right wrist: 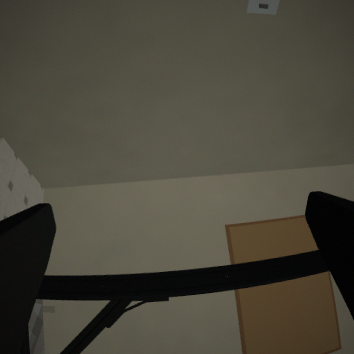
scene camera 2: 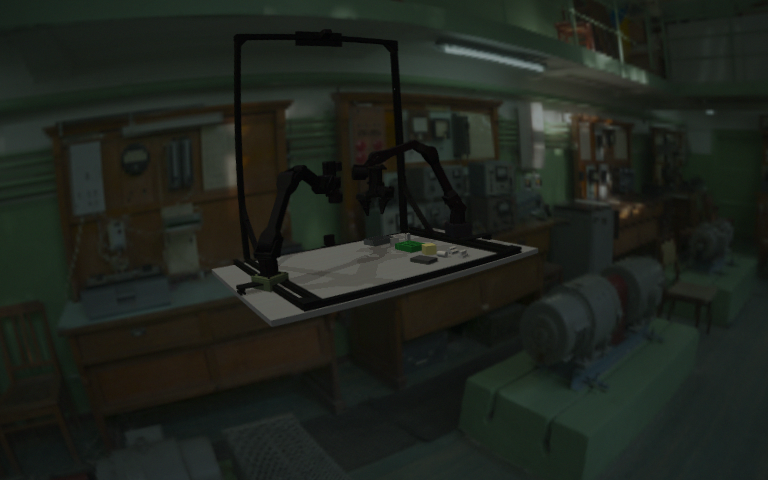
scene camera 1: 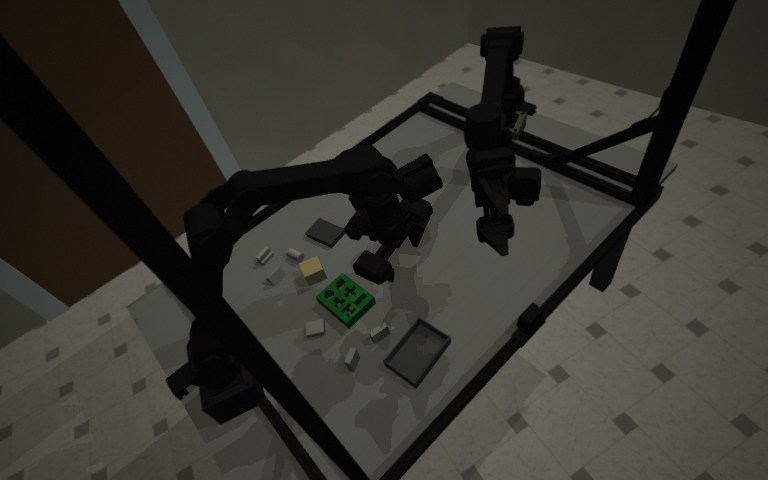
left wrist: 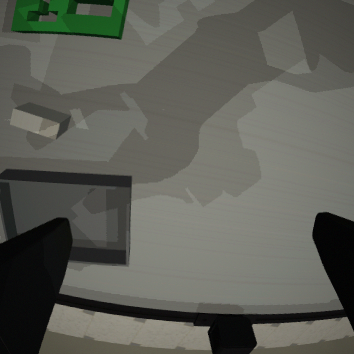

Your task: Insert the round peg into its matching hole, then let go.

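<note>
The round peg [scene camera 1: 294,254] [scene camera 2: 442,253] is a short pale cylinder lying on its side on the table, beyond the yellow block in scene camera 1. The green board [scene camera 1: 346,321] [scene camera 2: 407,246] [left wrist: 92,29] has several shaped openings, one of them round at its left part in scene camera 1. My left gripper [scene camera 1: 403,260] [scene camera 2: 374,212] [left wrist: 196,229] is open and empty, high above the table, to the right of the board in scene camera 1. My right gripper [scene camera 1: 505,233] [right wrist: 182,211] is open and empty, raised on the far side and well away from peg and board.
A yellow block [scene camera 1: 312,270] [scene camera 2: 428,249] stands between peg and board. A dark slab [scene camera 1: 325,232] [scene camera 2: 423,259] lies behind. A grey tray [scene camera 1: 434,362] [left wrist: 100,181] sits in front. Several pale pieces lie around, including one block [scene camera 1: 379,332] [left wrist: 35,122] between board and tray.
</note>
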